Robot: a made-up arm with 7 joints.
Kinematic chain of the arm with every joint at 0, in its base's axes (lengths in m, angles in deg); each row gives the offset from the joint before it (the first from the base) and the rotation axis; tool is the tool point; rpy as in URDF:
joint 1: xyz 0 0 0.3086 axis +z
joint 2: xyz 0 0 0 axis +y
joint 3: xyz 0 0 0.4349 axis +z
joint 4: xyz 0.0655 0 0 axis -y
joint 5: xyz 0.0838 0 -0.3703 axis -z
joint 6: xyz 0 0 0 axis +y
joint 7: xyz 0.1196 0 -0.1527 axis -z
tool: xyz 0 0 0 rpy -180 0 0
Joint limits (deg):
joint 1: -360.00..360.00
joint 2: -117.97..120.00
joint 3: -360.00..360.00
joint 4: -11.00..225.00
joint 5: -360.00..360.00
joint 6: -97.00..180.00
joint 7: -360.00..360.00
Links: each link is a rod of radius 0.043 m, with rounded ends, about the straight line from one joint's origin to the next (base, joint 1, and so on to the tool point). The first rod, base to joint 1, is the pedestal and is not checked.
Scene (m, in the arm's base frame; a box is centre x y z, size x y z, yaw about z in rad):
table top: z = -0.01
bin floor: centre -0.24 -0.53 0 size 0.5 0.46 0.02 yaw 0.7
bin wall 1: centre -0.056 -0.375 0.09 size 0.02 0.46 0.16 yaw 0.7
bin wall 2: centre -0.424 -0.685 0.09 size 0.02 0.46 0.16 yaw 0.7
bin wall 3: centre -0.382 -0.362 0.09 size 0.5 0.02 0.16 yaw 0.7
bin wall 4: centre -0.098 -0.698 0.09 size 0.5 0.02 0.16 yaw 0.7
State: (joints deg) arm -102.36 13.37 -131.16 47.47 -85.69 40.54 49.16
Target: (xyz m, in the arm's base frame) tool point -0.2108 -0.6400 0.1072
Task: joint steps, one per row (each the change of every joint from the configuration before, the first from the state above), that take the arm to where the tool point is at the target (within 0.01 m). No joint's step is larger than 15 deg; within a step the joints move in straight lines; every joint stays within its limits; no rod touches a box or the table.
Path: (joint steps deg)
1: 6.50 8.17 12.64 3.76 0.39 -3.33 0.00
2: 6.49 8.18 12.65 3.75 0.40 -3.33 0.00
3: 6.50 8.17 12.64 3.76 0.39 -3.33 0.00
4: 6.50 8.18 12.65 3.75 0.40 -3.33 0.00
5: 6.50 8.17 12.64 3.76 0.39 -3.33 0.00
6: 6.49 8.18 12.65 3.75 0.40 -3.33 0.00

